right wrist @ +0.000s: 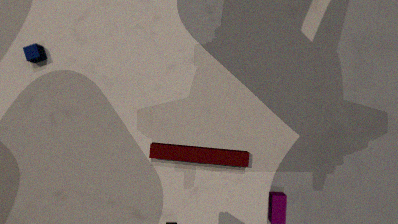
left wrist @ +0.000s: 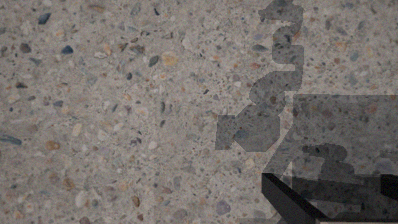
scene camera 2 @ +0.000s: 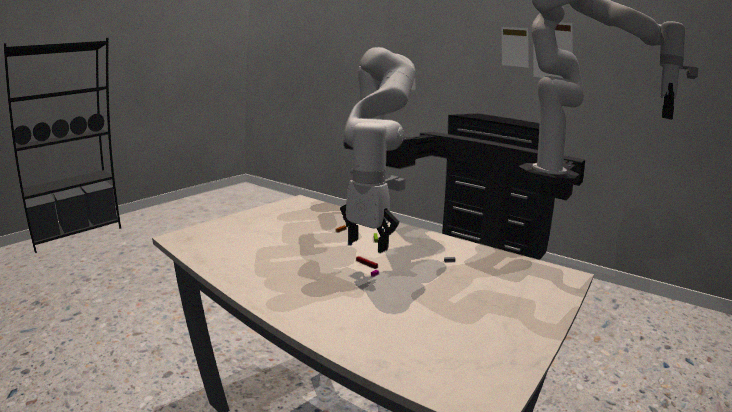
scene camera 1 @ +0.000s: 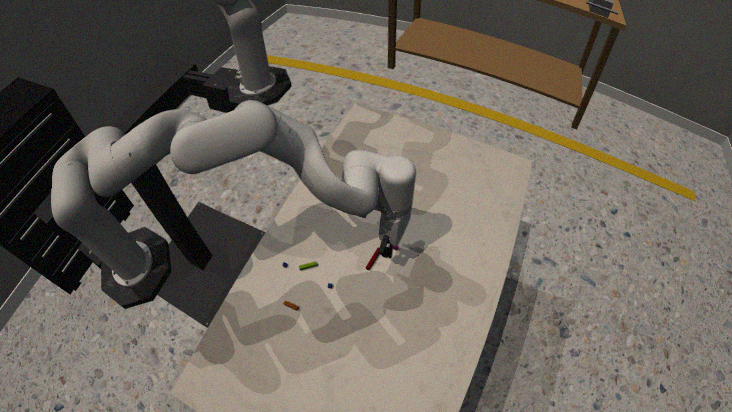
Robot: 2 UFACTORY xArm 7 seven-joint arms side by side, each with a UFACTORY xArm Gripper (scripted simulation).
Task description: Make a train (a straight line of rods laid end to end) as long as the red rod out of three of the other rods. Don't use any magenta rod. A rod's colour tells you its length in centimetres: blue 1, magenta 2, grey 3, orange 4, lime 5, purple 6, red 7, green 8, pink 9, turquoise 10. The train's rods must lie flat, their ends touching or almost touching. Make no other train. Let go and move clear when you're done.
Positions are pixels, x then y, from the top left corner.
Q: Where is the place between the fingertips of my left gripper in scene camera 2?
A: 666, 118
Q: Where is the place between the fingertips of my right gripper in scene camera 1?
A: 392, 241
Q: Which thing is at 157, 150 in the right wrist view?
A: A red rod.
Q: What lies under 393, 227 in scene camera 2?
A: My right gripper.
